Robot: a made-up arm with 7 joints.
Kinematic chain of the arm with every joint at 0, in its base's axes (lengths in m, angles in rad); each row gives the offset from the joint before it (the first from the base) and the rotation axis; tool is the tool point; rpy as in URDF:
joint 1: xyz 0 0 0.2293 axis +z
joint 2: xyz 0 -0.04 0.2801 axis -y
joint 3: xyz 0 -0.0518 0.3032 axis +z
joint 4: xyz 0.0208 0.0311 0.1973 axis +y
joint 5: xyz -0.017 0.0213 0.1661 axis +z
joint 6: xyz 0 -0.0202 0.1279 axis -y
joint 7: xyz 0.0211 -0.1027 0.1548 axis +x
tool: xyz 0 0 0 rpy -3.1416 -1.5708 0
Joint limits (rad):
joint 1: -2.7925..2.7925
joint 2: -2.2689..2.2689
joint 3: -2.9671..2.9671
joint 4: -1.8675..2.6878
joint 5: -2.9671..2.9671
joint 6: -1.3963..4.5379
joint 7: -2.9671..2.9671
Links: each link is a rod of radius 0.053 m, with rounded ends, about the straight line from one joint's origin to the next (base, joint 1, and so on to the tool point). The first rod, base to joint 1, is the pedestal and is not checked.
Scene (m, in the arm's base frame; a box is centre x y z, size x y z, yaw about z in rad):
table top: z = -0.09
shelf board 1: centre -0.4 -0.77 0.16 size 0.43 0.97 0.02 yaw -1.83
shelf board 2: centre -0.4 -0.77 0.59 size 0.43 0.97 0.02 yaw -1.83
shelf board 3: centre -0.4 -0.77 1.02 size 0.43 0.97 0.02 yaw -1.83
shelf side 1: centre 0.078 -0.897 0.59 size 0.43 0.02 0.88 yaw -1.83
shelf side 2: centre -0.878 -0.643 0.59 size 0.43 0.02 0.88 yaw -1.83
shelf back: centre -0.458 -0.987 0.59 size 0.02 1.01 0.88 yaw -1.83
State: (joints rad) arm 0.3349 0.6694 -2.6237 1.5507 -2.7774 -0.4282 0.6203
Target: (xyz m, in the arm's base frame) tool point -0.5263 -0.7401 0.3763
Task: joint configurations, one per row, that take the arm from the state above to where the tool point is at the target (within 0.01 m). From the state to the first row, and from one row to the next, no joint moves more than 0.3 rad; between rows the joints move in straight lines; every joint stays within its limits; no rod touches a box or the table.
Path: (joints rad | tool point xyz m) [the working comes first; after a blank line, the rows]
Joints at the target: 0.5332 1.4034 -2.6896 1.1656 -2.7048 -0.3580 0.6203
Straight joint move there: touches shelf board 2.

1: 0.2654 0.4771 -2.7382 1.7723 -2.7710 -0.4147 0.6203 | -0.4602 -0.5411 0.8254
2: 0.1958 0.2847 -2.8526 1.9939 -2.7647 -0.4011 0.6203 | -0.4393 -0.4506 0.8256
3: 0.1263 0.0924 -2.9671 2.2155 -2.7583 -0.3876 0.6203 | -0.4034 -0.3579 0.8203
4: 0.1356 0.3712 -2.9671 2.2094 -2.7903 -0.3004 0.6203 | -0.4588 -0.3771 0.6755
5: 0.1449 0.6501 -2.9671 2.2033 -2.8223 -0.2132 0.6203 | -0.4689 -0.3899 0.5228
6: 0.1542 0.9289 -2.9671 2.1972 -2.8542 -0.1261 0.6203 | -0.4348 -0.3951 0.3763
7: 0.2489 1.0475 -2.8977 1.9393 -2.8169 -0.1840 0.6203 | -0.4828 -0.4881 0.3644
8: 0.3437 1.1661 -2.8283 1.6814 -2.7795 -0.2420 0.6203 | -0.5117 -0.5829 0.3628
9: 0.4384 1.2848 -2.7590 1.4235 -2.7422 -0.3000 0.6203 | -0.5247 -0.6695 0.3681
10: 0.5332 1.4034 -2.6896 1.1656 -2.7048 -0.3580 0.6203 | -0.5263 -0.7401 0.3763

